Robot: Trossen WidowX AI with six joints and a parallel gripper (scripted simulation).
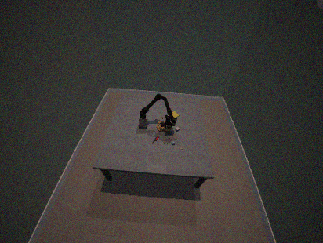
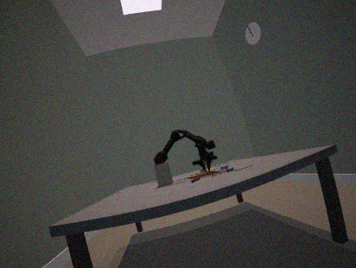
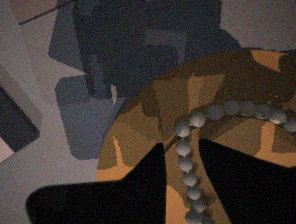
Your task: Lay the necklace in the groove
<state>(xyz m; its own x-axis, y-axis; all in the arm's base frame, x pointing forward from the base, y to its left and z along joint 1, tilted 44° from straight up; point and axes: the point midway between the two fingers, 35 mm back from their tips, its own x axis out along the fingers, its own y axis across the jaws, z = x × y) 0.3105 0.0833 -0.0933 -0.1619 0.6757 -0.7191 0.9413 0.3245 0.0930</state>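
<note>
The grey flat piece lies 10 cm ahead of my gripper tip, 12 cm to the right of it and 1 cm below it. The rest, counted from my gripper tip: red tool: 11 cm behind, 19 cm to the right, 1 cm below; bluish piece: 11 cm ahead, 21 cm to the right, 1 cm below; yellow object: 7 cm ahead, 30 cm to the left, 1 cm below.
</note>
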